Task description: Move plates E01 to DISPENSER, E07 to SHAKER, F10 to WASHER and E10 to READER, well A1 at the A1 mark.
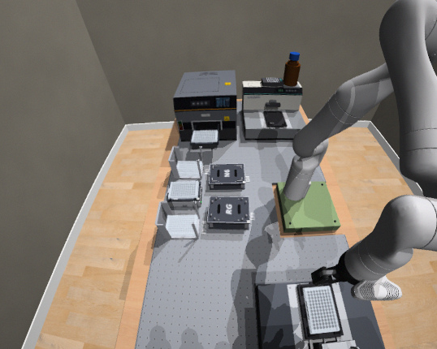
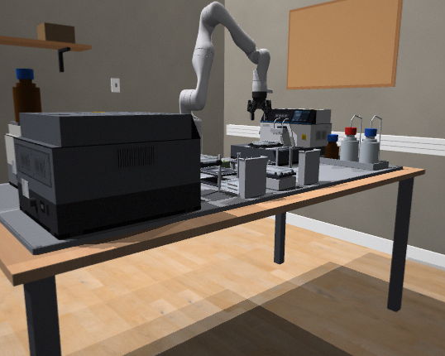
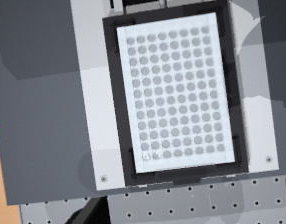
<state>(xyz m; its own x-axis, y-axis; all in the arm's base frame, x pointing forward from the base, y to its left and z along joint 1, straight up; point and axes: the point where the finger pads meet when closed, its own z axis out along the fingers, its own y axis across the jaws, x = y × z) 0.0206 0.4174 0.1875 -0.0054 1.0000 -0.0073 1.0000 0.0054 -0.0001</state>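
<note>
Right now the washer nest is 6 cm to the left of my hand and 14 cm below it. Round my hand: DONE label: 37 cm ahead, 27 cm to the right, 22 cm below; then nest RG: 27 cm ahead, 32 cm to the right, 16 cm below; then A1 corner mark: 19 cm ahead, 26 cm to the right, 16 cm below.
</note>
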